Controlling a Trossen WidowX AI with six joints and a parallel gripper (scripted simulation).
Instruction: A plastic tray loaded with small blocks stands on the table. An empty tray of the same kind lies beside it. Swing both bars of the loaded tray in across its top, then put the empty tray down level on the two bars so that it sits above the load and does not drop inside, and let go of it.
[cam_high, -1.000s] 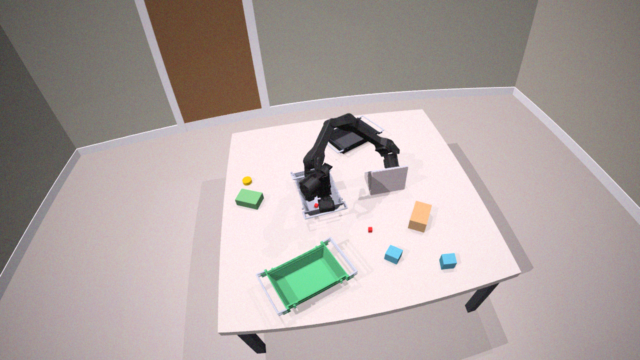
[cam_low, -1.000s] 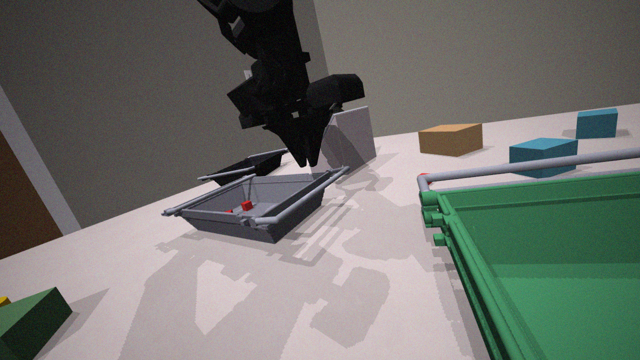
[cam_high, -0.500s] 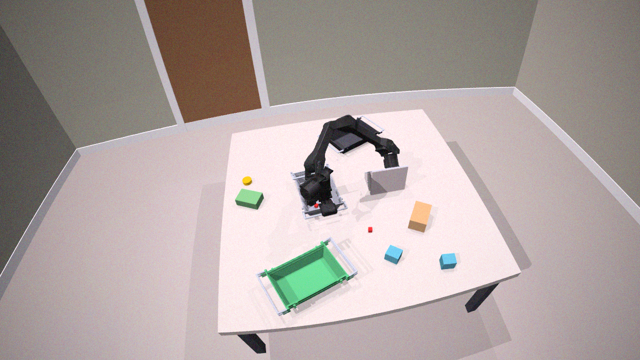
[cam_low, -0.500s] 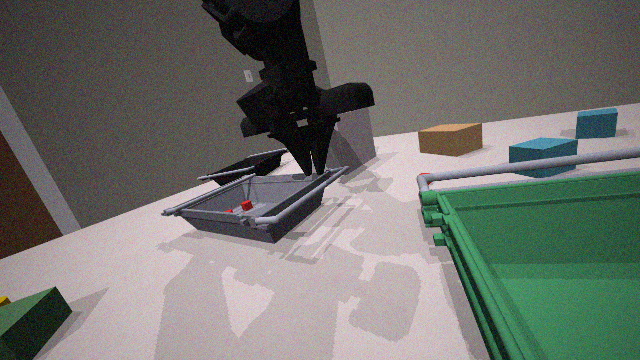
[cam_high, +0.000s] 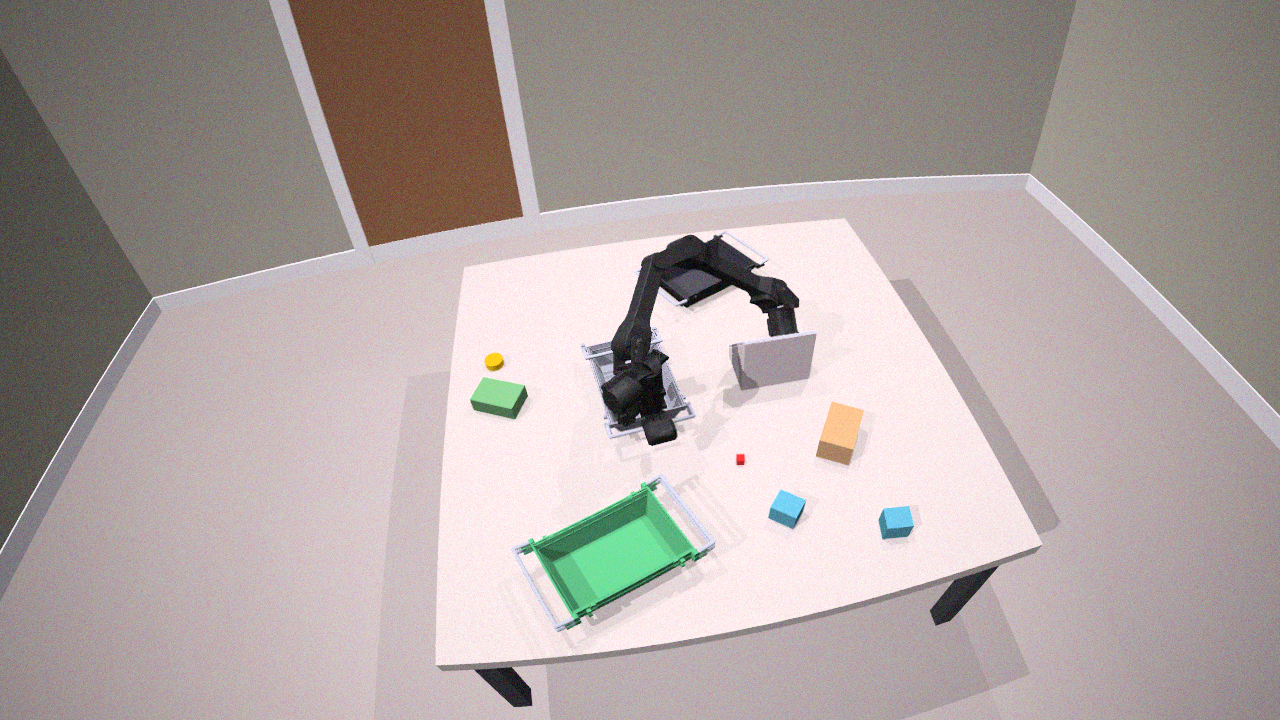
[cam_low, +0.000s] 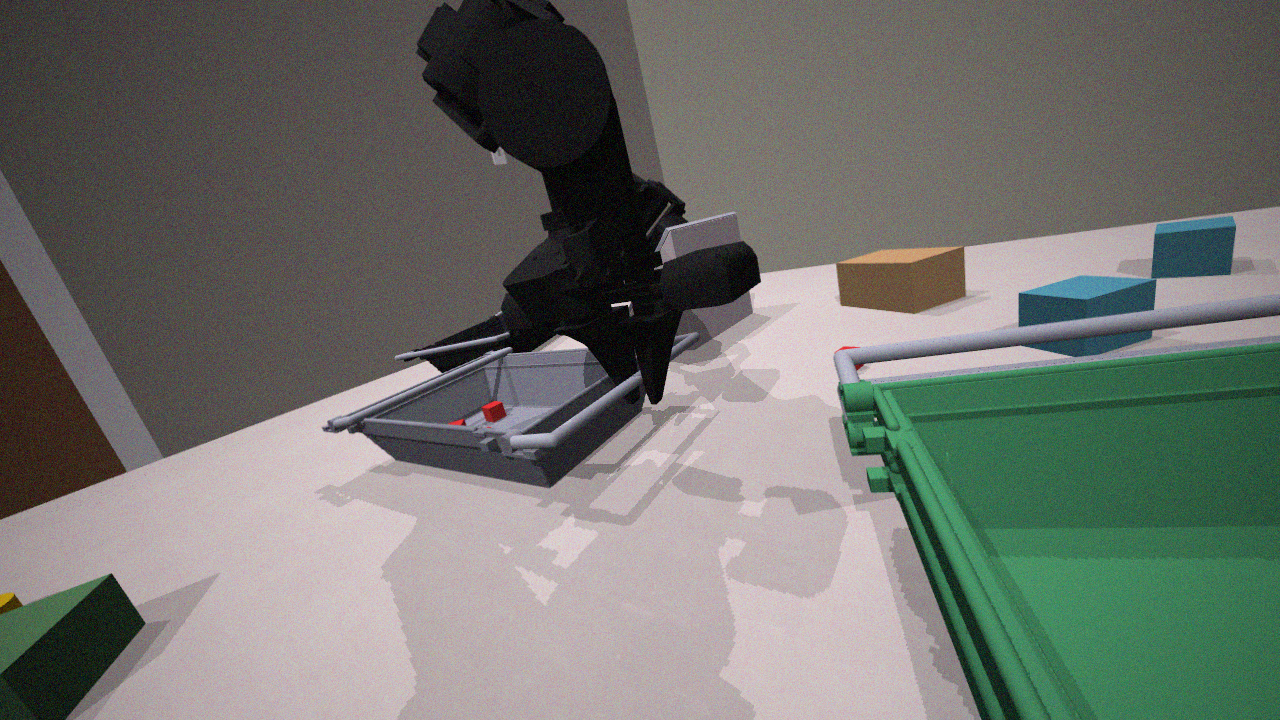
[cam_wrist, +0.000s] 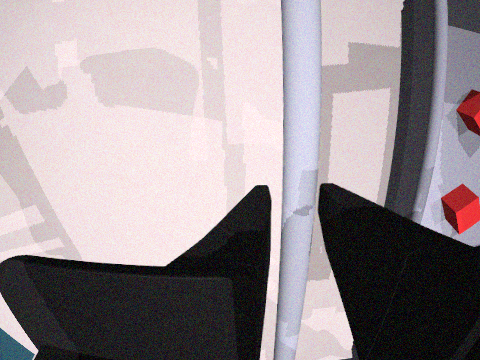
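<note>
My gripper tip is 170 mm past the black tray and 570 mm to the left of it. From my gripper tip the other things lie so: orange block: 420 mm behind, 50 mm to the left, 10 mm below; red block: 190 mm behind, 70 mm to the left, 30 mm below; green block: 380 mm ahead, 150 mm to the right, 20 mm below.
</note>
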